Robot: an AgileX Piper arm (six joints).
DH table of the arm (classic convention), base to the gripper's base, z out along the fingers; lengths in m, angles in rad. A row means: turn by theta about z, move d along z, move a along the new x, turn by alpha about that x. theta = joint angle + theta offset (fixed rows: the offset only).
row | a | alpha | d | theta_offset
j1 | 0 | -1.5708 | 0.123 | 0
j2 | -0.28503 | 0 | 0 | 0.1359
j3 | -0.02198 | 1.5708 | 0 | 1.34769
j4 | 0 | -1.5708 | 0.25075 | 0
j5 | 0 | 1.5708 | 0 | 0
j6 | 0 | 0 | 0.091 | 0
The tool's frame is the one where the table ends.
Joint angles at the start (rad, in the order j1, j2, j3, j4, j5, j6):
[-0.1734, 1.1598, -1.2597, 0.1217, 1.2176, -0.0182]
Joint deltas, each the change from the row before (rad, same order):
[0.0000, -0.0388, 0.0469, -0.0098, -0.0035, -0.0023]
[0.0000, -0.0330, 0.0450, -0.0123, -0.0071, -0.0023]
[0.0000, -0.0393, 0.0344, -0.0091, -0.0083, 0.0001]
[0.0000, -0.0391, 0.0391, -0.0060, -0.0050, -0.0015]
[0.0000, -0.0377, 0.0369, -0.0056, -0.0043, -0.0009]
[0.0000, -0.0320, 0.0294, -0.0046, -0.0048, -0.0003]
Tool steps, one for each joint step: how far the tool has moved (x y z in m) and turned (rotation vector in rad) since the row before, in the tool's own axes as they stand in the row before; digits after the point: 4 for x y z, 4 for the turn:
[0.0117, -0.0010, -0.0008, 0.0094, 0.0047, -0.0048]
[0.0105, -0.0014, 0.0010, 0.0118, 0.0051, -0.0055]
[0.0095, -0.0006, -0.0030, 0.0086, -0.0130, -0.0036]
[0.0106, -0.0005, -0.0015, 0.0057, -0.0049, -0.0037]
[0.0102, -0.0005, -0.0013, 0.0053, -0.0050, -0.0030]
[0.0082, -0.0003, -0.0013, 0.0044, -0.0073, -0.0022]

